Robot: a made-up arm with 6 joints. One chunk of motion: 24 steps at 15 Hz.
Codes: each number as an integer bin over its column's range. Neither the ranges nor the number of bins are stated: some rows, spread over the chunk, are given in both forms.
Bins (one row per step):
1: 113 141 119 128 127 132
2: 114 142 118 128 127 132
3: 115 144 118 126 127 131
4: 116 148 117 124 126 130
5: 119 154 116 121 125 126
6: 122 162 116 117 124 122
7: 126 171 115 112 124 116
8: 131 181 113 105 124 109
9: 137 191 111 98 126 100
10: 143 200 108 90 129 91
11: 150 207 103 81 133 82
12: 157 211 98 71 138 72
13: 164 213 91 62 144 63
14: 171 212 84 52 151 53
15: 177 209 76 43 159 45
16: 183 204 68 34 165 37
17: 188 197 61 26 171 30
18: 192 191 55 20 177 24
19: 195 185 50 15 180 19
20: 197 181 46 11 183 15
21: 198 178 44 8 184 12
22: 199 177 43 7 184 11
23: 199 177 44 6 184 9
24: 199 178 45 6 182 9
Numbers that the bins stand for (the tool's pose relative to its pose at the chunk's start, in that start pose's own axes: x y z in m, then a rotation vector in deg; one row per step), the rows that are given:
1: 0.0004 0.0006 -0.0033 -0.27 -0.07 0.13
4: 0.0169 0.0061 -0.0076 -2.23 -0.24 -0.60
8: 0.0992 0.0320 -0.0163 -11.55 -0.59 -8.26
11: 0.2035 0.0524 -0.0378 -23.32 0.97 -18.11
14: 0.3188 0.0563 -0.0788 -37.55 4.08 -28.70
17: 0.4122 0.0445 -0.1284 -50.30 7.54 -37.09
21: 0.4671 0.0296 -0.1651 -59.13 9.78 -43.66
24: 0.4725 0.0296 -0.1629 -60.11 9.44 -44.76
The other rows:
2: 0.0059 0.0014 -0.0055 -0.27 -0.07 0.13
3: 0.0114 0.0029 -0.0055 -1.25 -0.07 -0.23
5: 0.0333 0.0108 -0.0098 -3.70 -0.42 -2.06
6: 0.0498 0.0171 -0.0098 -5.66 -0.59 -3.52
7: 0.0718 0.0241 -0.0120 -8.12 -0.59 -5.71
9: 0.1322 0.0398 -0.0206 -14.98 -0.24 -11.55
10: 0.1651 0.0469 -0.0271 -18.91 0.27 -14.83
12: 0.2420 0.0555 -0.0486 -28.23 1.83 -21.76
13: 0.2804 0.0571 -0.0637 -32.64 2.87 -25.05
15: 0.3518 0.0539 -0.0961 -41.96 5.46 -31.62
16: 0.3847 0.0500 -0.1133 -46.37 6.50 -34.54
18: 0.4341 0.0398 -0.1414 -53.24 8.57 -39.28
19: 0.4506 0.0351 -0.1522 -55.69 9.09 -41.11
20: 0.4616 0.0320 -0.1608 -57.65 9.61 -42.57
22: 0.4725 0.0288 -0.1673 -59.62 9.78 -44.03
23: 0.4725 0.0288 -0.1651 -60.11 9.78 -44.76

